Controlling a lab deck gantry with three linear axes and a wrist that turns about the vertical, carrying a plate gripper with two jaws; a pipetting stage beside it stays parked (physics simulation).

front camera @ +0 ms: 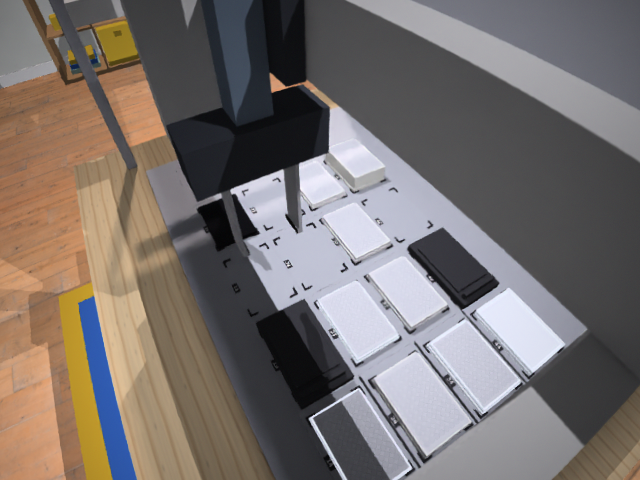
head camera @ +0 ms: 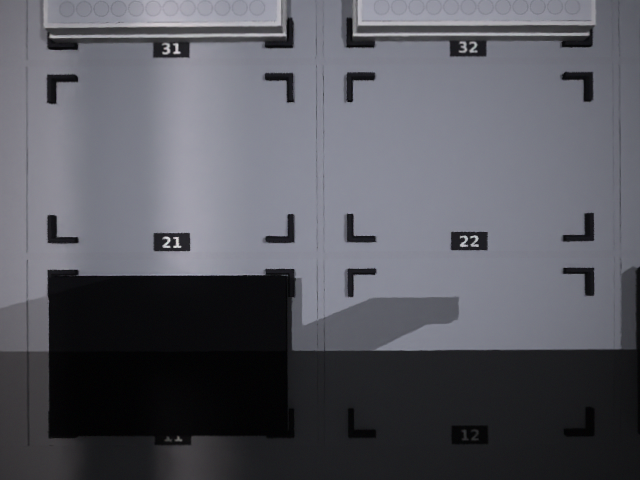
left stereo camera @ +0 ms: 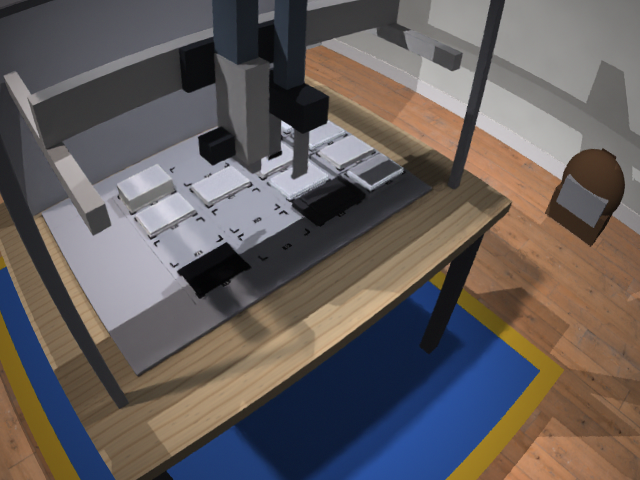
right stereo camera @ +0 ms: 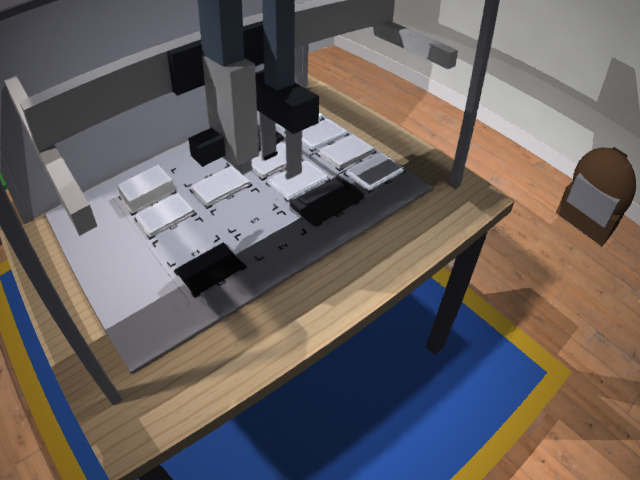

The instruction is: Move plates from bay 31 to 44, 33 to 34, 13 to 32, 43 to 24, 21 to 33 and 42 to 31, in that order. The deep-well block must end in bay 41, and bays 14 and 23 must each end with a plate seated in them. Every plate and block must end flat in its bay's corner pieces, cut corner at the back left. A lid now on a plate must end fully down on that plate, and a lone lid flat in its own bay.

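My gripper (front camera: 271, 242) (left stereo camera: 286, 165) (right stereo camera: 280, 165) hangs open and empty, high over the deck. White plates lie in bay 31 (front camera: 320, 183) (head camera: 165, 10) (left stereo camera: 165, 212), bay 32 (front camera: 355, 229) (head camera: 473, 10), bay 23 (front camera: 356, 320), bay 33 (front camera: 407, 291), bay 14 (front camera: 382, 423), bay 24 (front camera: 421, 403), bay 34 (front camera: 473, 366) and bay 44 (front camera: 519, 330). The deep-well block (front camera: 356, 162) (left stereo camera: 145, 183) (right stereo camera: 145, 184) stands in bay 41. Black pieces lie in bay 13 (front camera: 305, 351) (left stereo camera: 329, 201) and bay 43 (front camera: 452, 263). A thin black piece (front camera: 224, 222) (head camera: 168, 356) lies in bay 11. Cut corners are too small to tell.
Bays 12, 21, 22 and 42 hold no plate. The grey pipetting stage (left stereo camera: 242, 103) (right stereo camera: 230, 103) stands behind my gripper in the stereo views. A grey upright post (left stereo camera: 473, 103) (right stereo camera: 471, 103) rises at the table's far corner.
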